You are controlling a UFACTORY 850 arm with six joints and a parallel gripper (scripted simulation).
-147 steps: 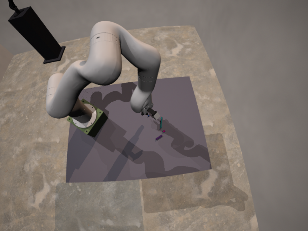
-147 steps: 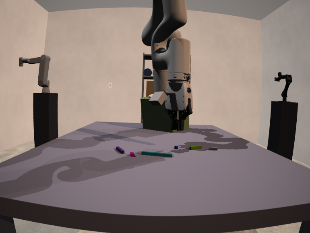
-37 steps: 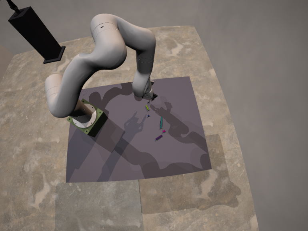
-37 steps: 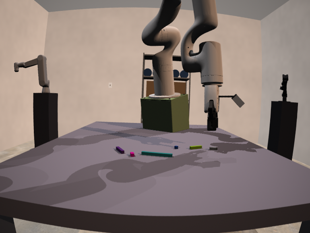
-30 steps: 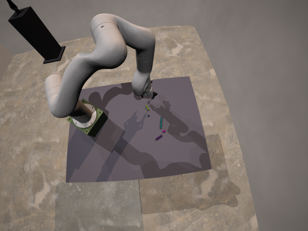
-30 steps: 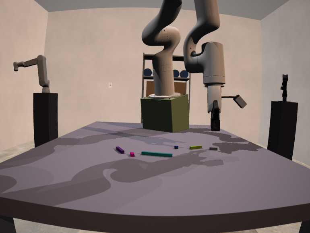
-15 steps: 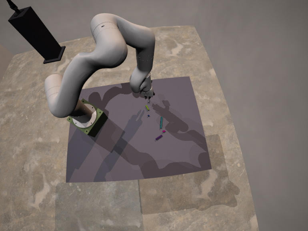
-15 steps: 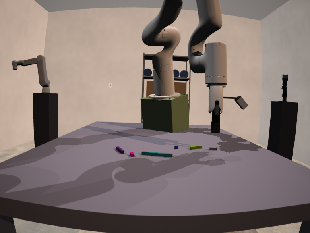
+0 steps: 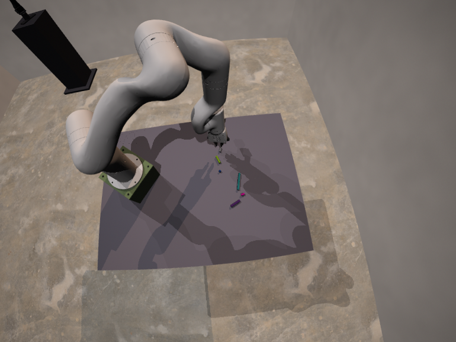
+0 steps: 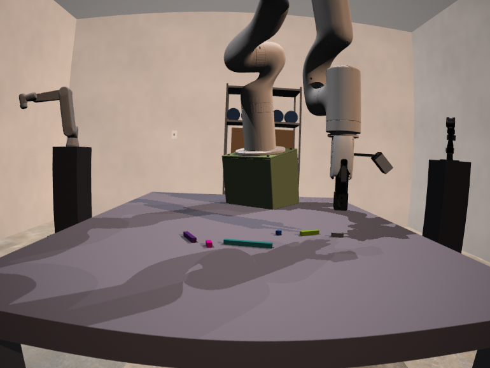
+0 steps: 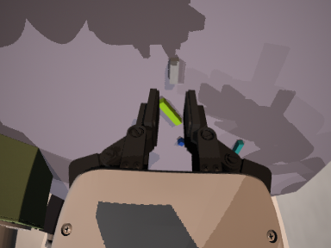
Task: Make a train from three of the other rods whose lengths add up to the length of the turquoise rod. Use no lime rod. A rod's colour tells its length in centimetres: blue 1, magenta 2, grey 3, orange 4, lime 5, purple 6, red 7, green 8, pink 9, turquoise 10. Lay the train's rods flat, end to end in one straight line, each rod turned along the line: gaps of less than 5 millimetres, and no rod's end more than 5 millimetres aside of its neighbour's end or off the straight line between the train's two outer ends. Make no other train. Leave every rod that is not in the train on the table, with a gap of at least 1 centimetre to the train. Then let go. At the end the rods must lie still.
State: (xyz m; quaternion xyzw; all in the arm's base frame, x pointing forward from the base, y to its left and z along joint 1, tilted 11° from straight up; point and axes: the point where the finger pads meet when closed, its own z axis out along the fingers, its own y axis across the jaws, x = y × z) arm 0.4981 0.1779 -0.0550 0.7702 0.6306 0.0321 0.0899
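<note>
Right now the grey rod is 8 cm below my hand. The rest, counted from my hand: blue rod (1 cm behind, 14 cm to the right, 8 cm below); then turquoise rod (10 cm ahead, 21 cm to the right, 8 cm below); then lime rod (1 cm behind, 7 cm to the right, 8 cm below).
</note>
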